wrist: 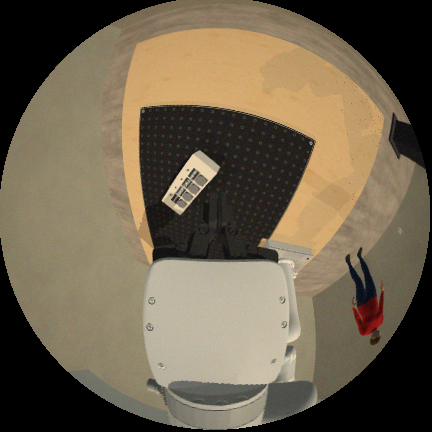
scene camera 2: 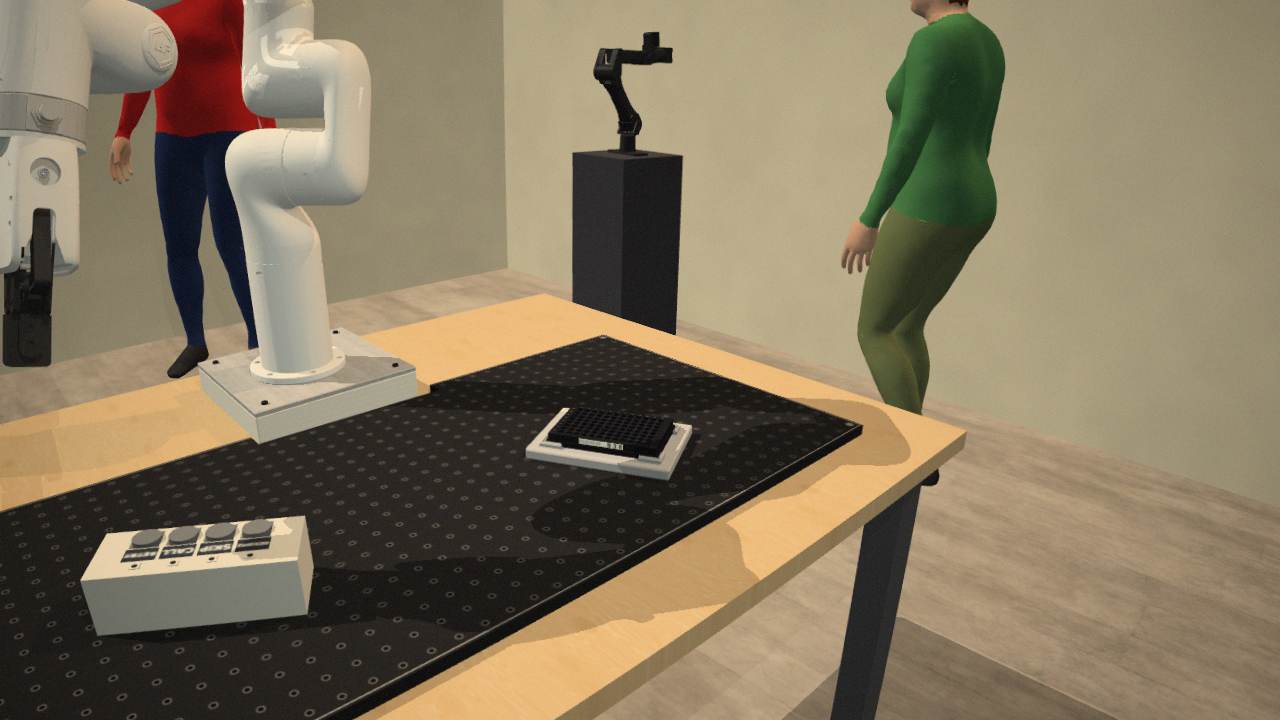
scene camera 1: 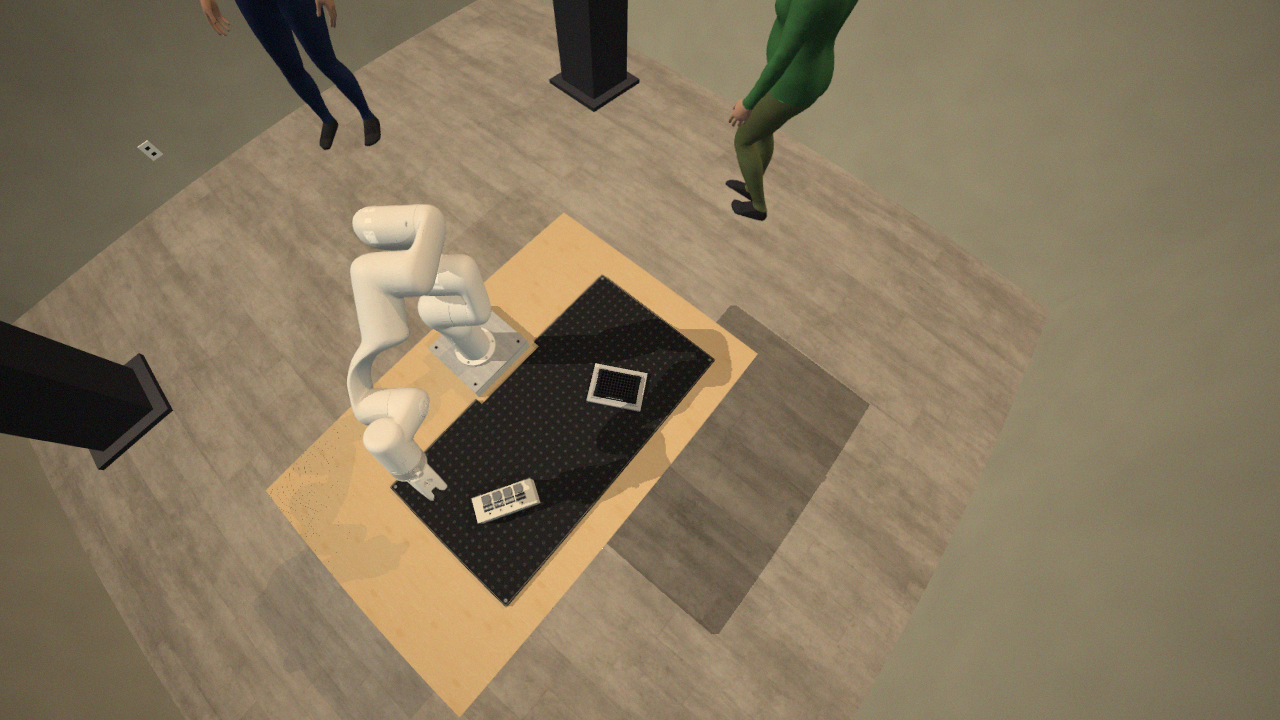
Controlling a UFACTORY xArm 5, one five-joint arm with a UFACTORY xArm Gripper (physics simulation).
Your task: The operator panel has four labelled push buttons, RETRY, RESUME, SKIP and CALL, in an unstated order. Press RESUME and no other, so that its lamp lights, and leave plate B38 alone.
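Observation:
The operator panel is a white box on the black perforated board, with four grey round buttons in a row. In scene camera 2 its labels appear upside down: the second from the left looks like CALL and the third like SKIP. The two outer labels are too blurred to tell. The small lamps look dark. My gripper is shut and empty, pointing down, above the board and to one side of the panel. The black plate B38 sits in a white holder.
The black board lies on a wooden table. The arm's base plate stands at the board's edge. A person in green stands beyond the table.

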